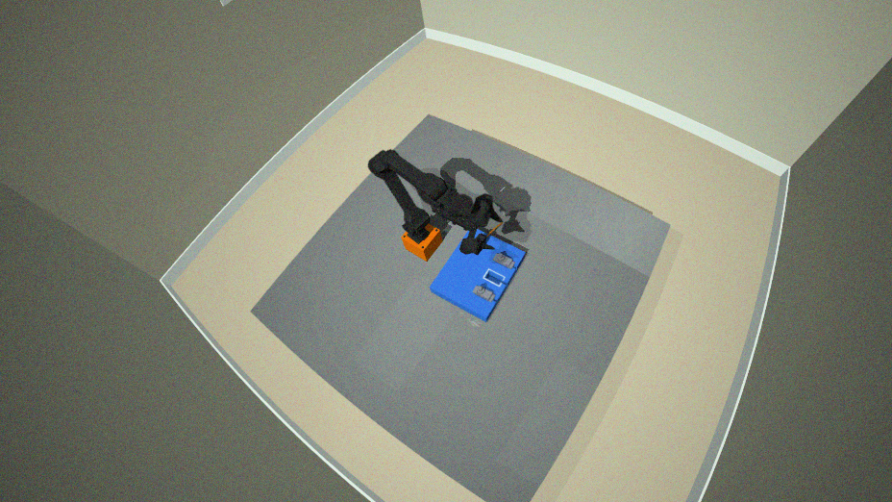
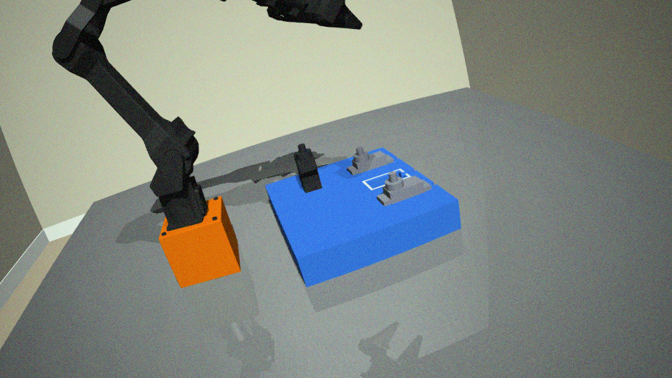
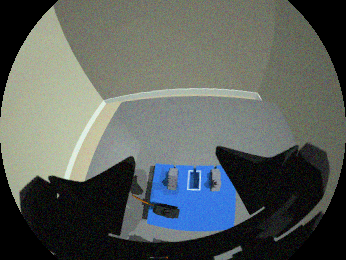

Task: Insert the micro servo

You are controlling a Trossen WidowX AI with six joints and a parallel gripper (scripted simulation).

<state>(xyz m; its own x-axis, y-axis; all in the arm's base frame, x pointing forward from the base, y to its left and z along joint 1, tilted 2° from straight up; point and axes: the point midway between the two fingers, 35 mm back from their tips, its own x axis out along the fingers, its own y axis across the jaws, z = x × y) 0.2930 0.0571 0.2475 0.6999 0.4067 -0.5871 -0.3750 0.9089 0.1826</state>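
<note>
Right now my gripper tip is 10 cm past the blue deck, 4 cm to the left of it and 29 cm above it.
</note>
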